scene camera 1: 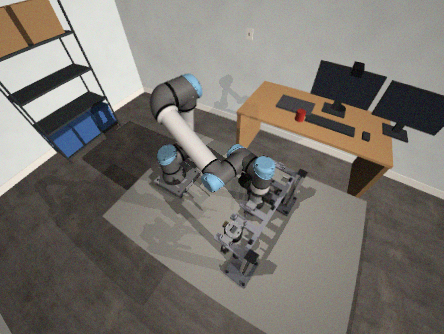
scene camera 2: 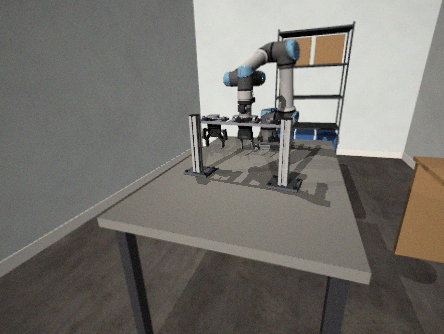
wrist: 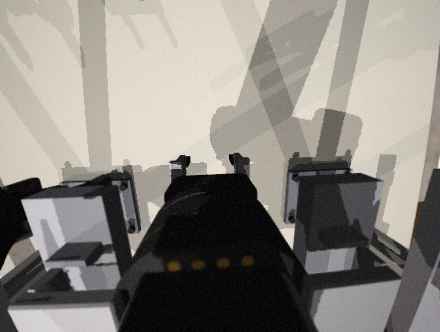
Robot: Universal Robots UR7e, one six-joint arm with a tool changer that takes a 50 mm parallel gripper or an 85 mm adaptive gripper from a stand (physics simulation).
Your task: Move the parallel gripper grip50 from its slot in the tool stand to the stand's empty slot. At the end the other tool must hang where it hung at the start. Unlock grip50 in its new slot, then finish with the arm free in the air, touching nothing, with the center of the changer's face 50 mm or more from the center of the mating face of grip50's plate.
Labels:
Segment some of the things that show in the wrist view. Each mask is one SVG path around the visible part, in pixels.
A parallel gripper grip50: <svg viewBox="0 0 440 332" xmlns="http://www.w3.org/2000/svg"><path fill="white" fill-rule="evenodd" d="M402 279L388 265L308 274L265 207L257 200L257 189L250 180L250 159L248 157L242 157L239 153L229 154L229 161L232 166L234 165L235 173L186 176L186 168L188 168L191 159L190 156L180 155L176 160L169 162L171 184L164 194L165 204L156 214L115 289L24 292L8 307L8 312L18 332L118 332L140 278L145 273L275 264L279 267L309 332L384 332Z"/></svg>

